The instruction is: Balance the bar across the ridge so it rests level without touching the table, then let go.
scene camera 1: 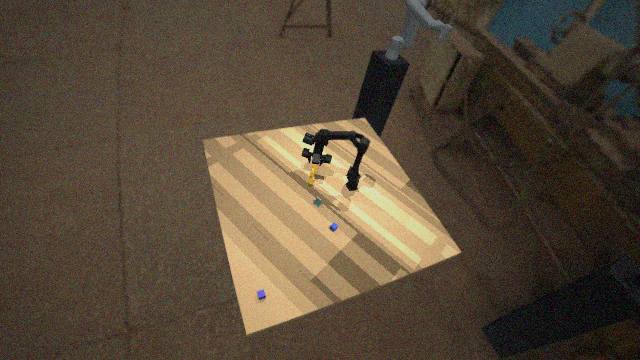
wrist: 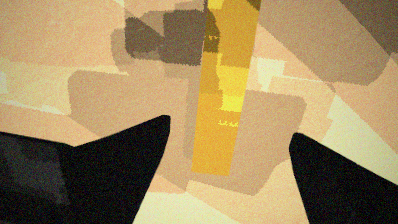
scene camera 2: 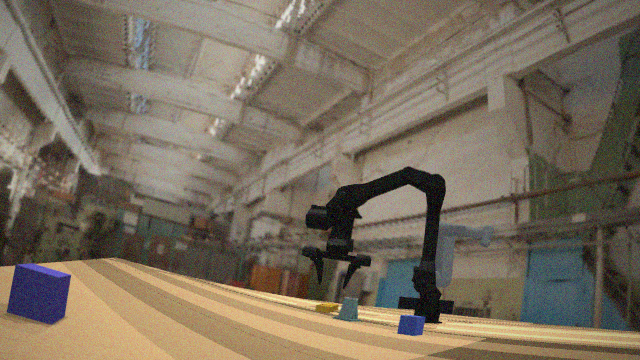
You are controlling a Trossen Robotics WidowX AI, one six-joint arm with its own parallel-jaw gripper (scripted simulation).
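Scene camera 2 shows me a blue cube [scene camera 2: 41,293] as well as my gripper [scene camera 2: 331,286], which is open and holds nothing. In the wrist view I can see my gripper [wrist: 230,132] too.
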